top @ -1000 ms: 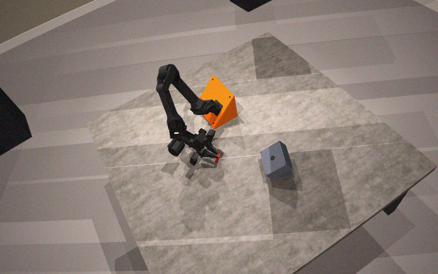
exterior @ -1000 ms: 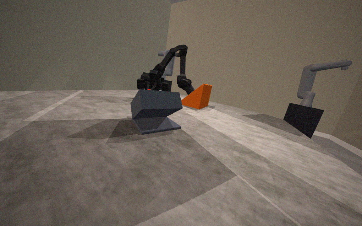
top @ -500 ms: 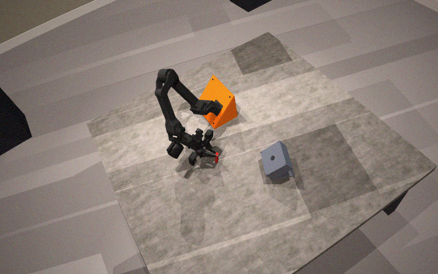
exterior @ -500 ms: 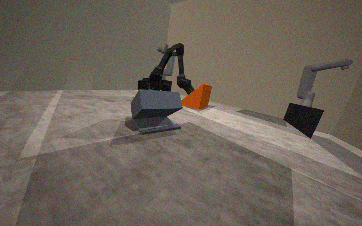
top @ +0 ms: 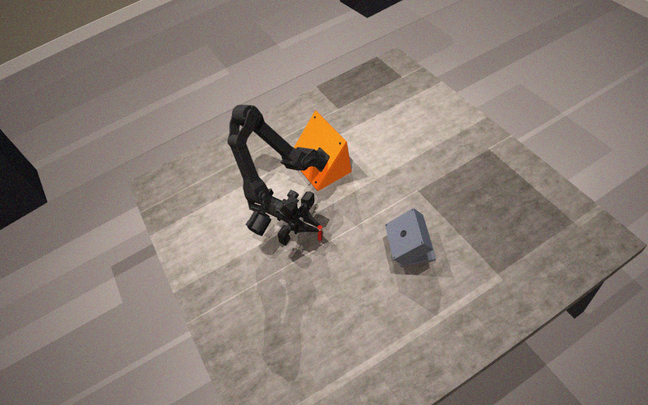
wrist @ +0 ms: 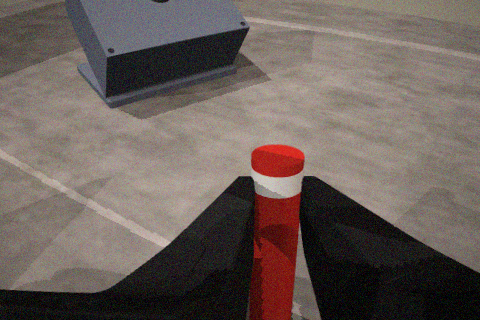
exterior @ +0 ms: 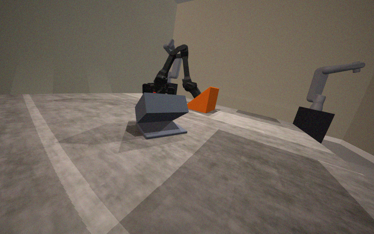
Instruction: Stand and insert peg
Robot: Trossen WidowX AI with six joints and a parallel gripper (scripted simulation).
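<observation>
Right now the red peg is 1 cm below my gripper tip. Also, from my gripper tip: sloped panel 20 cm to the left, 19 cm ahead, 1 cm below.
</observation>
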